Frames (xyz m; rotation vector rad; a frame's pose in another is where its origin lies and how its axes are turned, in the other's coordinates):
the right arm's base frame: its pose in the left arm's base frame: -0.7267 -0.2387 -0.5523 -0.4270 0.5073 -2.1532
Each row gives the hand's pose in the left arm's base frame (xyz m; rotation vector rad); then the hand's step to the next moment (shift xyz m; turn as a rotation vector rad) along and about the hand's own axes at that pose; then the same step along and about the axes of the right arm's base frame.
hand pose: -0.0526 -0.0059 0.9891 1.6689 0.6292 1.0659
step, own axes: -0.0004 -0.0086 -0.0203 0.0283 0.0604 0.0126
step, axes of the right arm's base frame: -0.0008 -0.0152 -0.0160 0.0002 -0.0172 0.0657
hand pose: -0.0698 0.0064 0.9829 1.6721 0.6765 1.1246
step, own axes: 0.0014 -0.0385 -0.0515 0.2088 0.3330 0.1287
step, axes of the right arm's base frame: -0.0085 -0.0344 -0.0537 -0.0564 -0.0614 0.4051
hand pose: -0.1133 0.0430 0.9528 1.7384 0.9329 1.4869
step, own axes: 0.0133 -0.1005 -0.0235 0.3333 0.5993 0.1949
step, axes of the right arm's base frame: -0.0436 -0.0201 -0.0923 -0.0520 -0.1102 0.7024
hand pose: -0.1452 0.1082 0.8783 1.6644 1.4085 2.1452
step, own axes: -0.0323 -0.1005 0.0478 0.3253 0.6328 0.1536
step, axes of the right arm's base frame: -0.0706 0.0138 -0.0909 -0.0020 -0.1027 0.7206
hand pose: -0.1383 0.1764 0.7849 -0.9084 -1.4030 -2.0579
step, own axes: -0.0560 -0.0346 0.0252 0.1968 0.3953 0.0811
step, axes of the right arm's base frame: -0.0478 0.0206 -0.0475 0.0086 -0.0520 0.4459
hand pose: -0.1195 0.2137 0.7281 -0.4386 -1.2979 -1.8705
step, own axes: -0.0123 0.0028 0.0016 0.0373 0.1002 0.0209
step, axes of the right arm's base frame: -0.0111 0.0060 -0.0017 -0.0077 -0.0069 0.1084
